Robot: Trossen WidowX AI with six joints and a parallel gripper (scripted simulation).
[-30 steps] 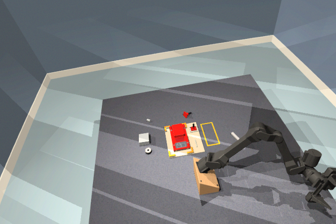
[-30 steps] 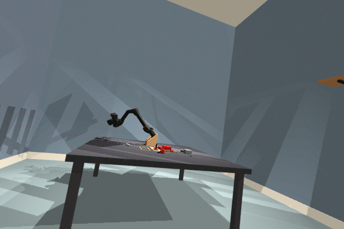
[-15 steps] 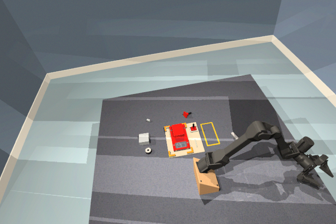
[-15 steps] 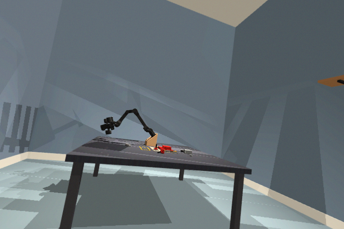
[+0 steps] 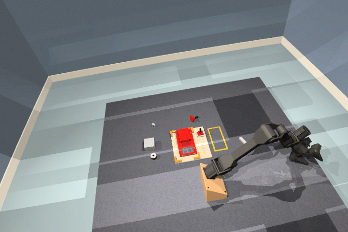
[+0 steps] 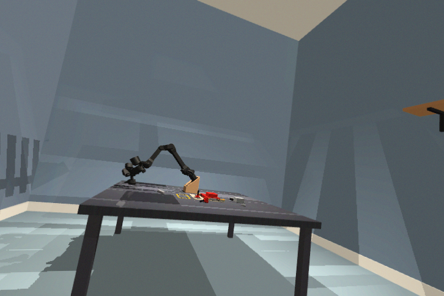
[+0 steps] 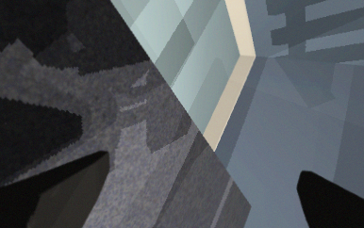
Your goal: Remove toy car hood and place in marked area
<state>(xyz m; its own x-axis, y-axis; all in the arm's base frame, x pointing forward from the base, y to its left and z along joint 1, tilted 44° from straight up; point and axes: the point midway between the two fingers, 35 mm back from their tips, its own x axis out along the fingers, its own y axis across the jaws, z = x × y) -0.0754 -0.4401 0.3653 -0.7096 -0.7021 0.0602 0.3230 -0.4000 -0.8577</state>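
My gripper tip is now 440 mm short of the hood, 630 mm to the right of it and 20 mm above it. From my gripper tip the other things lie so: white block 460 mm ahead, 860 mm to the left, 40 mm below; white bar 280 mm ahead, 280 mm to the left, 50 mm below.
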